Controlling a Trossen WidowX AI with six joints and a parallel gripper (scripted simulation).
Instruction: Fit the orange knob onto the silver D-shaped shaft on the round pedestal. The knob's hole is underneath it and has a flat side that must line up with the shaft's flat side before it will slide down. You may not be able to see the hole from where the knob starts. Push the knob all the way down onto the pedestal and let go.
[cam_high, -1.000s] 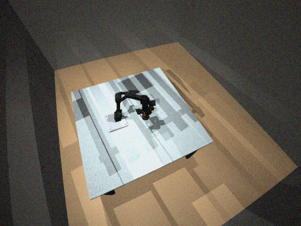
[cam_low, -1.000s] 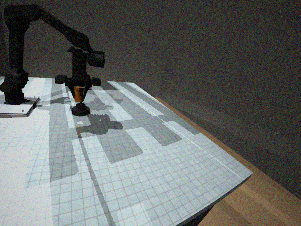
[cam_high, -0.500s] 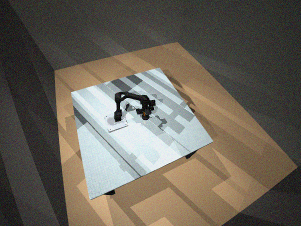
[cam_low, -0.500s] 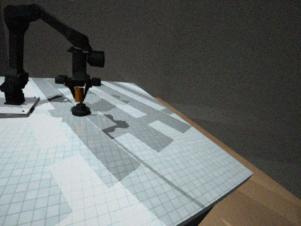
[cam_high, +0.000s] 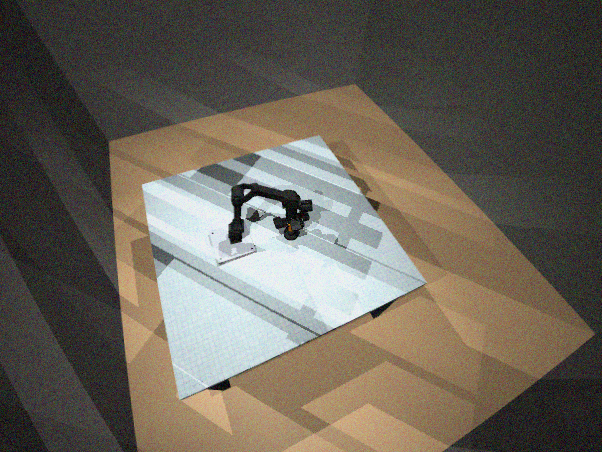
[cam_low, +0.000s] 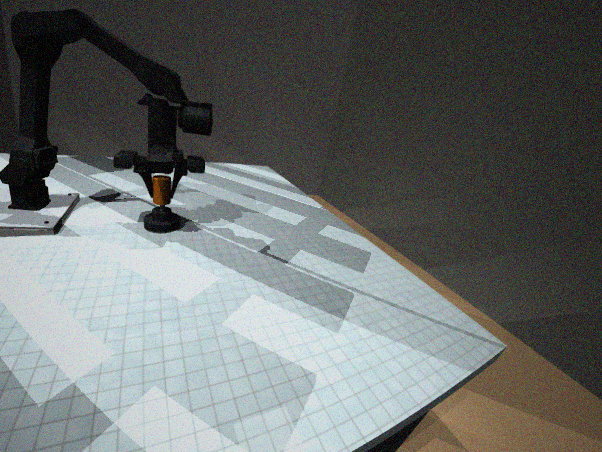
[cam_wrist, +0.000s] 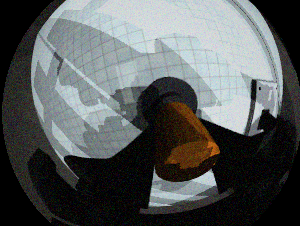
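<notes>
My gripper tip is now 4 cm above the dark round pedestal. Also, from my gripper tip: orange knob: 3 cm above.
</notes>
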